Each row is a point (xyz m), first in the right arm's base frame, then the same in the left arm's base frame.
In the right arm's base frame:
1: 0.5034 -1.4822 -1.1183
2: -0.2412 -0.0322 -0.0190
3: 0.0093 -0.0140 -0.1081
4: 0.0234 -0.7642 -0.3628
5: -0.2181 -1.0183 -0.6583
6: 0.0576 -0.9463 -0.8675
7: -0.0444 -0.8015 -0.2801
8: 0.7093 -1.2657 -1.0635
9: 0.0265 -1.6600 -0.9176
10: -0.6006 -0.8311 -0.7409
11: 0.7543 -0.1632 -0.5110
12: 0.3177 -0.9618 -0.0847
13: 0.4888 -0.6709 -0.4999
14: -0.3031 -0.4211 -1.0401
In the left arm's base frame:
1: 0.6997 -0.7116 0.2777
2: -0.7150 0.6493 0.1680
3: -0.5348 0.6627 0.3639
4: -0.2381 -0.0545 0.2045
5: -0.0452 -0.2603 -0.1569
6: 0.2506 -0.1817 0.0200
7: -0.3379 -0.0967 0.1713
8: 0.7152 -0.5146 0.5084
9: 0.3395 -0.8826 -0.0969
10: -0.1374 -0.0435 -0.5212
11: 0.1429 0.5161 0.8727
12: -0.3589 -0.2980 0.5638
13: 0.0660 0.0264 0.5853
14: 0.2229 0.3791 -0.3270

